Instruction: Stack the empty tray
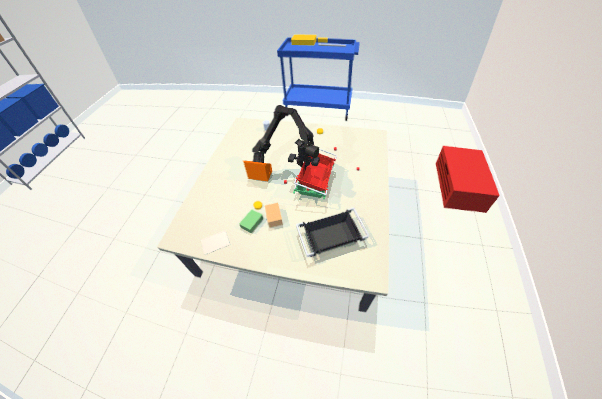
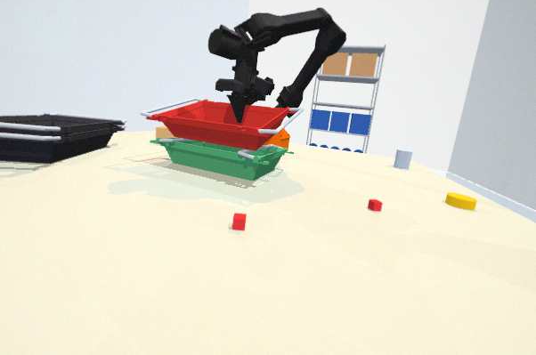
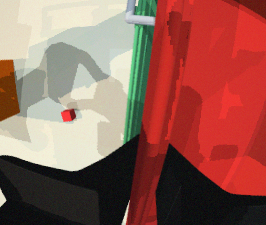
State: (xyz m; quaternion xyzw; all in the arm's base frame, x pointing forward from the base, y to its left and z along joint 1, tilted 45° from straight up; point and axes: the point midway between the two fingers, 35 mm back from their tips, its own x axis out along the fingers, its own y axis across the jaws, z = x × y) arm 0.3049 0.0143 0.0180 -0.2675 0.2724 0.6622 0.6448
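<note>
Right now the red tray is 8 cm ahead of my gripper tip and 1 cm above it. The rest, counted from my gripper tip: peach block: 10 cm behind, 32 cm to the right, 9 cm below; then green block: 22 cm behind, 39 cm to the right, 10 cm below; then pale card: 38 cm behind, 57 cm to the right, 11 cm below.
</note>
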